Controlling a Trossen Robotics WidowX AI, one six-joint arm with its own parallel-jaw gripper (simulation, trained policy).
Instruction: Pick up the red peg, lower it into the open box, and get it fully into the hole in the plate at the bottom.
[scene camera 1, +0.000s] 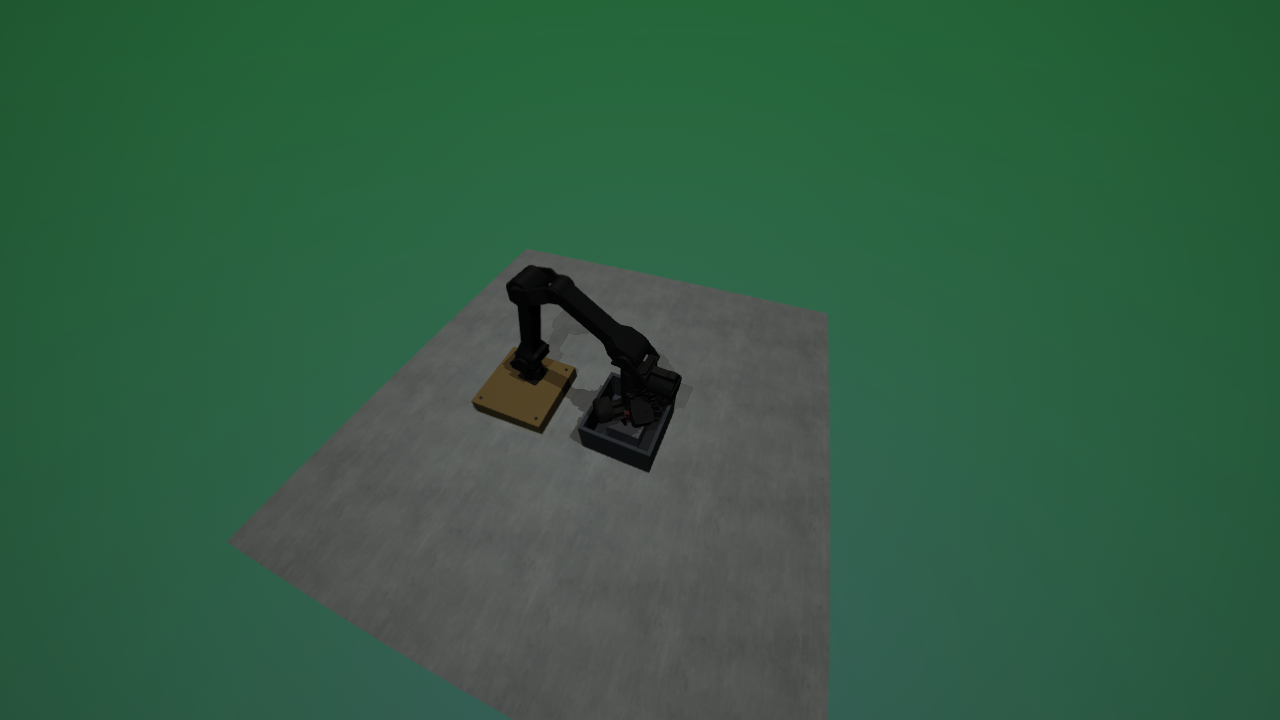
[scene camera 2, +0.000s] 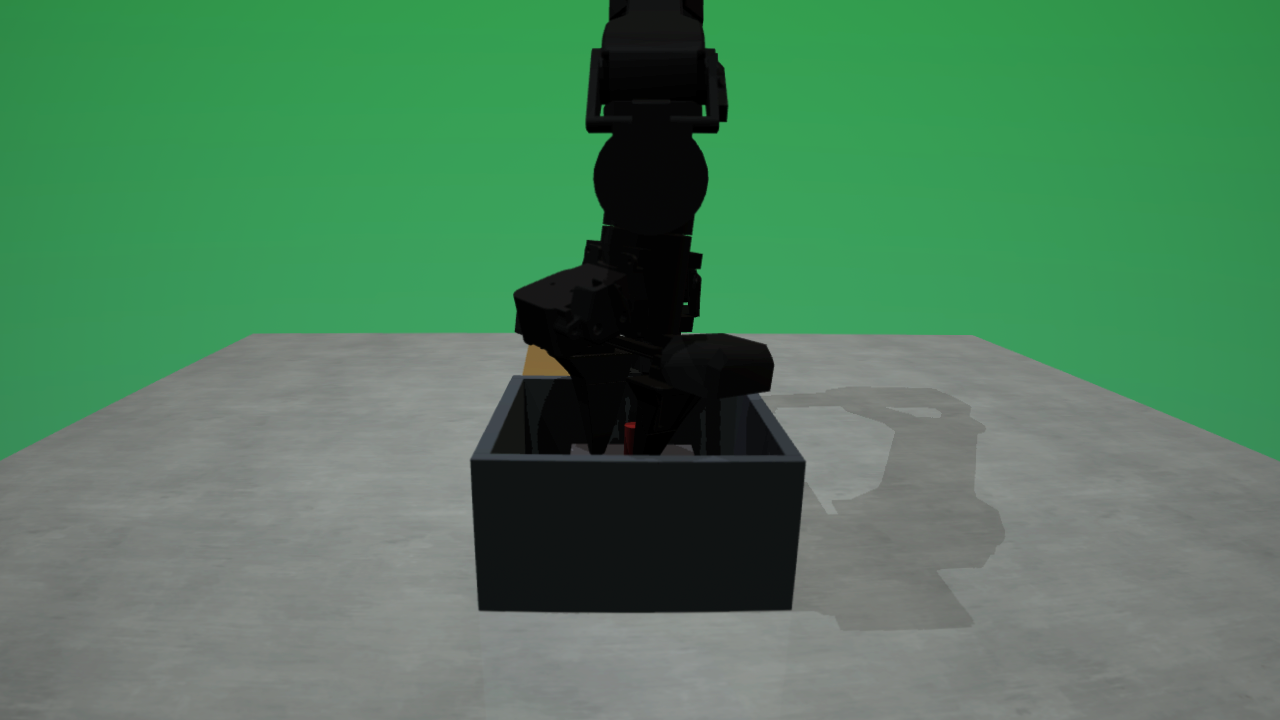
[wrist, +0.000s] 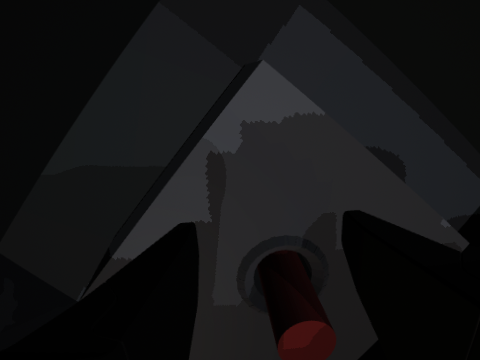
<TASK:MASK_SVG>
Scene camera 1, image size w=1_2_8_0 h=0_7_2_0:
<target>gripper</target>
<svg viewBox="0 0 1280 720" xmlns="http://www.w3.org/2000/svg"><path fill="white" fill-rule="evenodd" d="M593 408L598 423L603 424L613 420L621 420L624 426L627 425L624 410L628 410L632 426L639 428L659 421L659 418L662 416L662 407L672 405L673 401L647 392L645 386L639 390L628 390L621 384L621 398L610 401L609 396L594 399Z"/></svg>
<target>dark box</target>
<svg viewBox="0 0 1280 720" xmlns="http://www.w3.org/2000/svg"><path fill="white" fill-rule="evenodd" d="M676 397L672 405L662 407L662 416L659 418L659 421L652 422L647 427L638 448L607 436L606 426L608 422L598 423L592 403L577 428L582 446L639 470L649 472L672 418ZM621 375L611 372L595 399L609 396L610 401L621 398Z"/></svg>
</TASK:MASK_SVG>
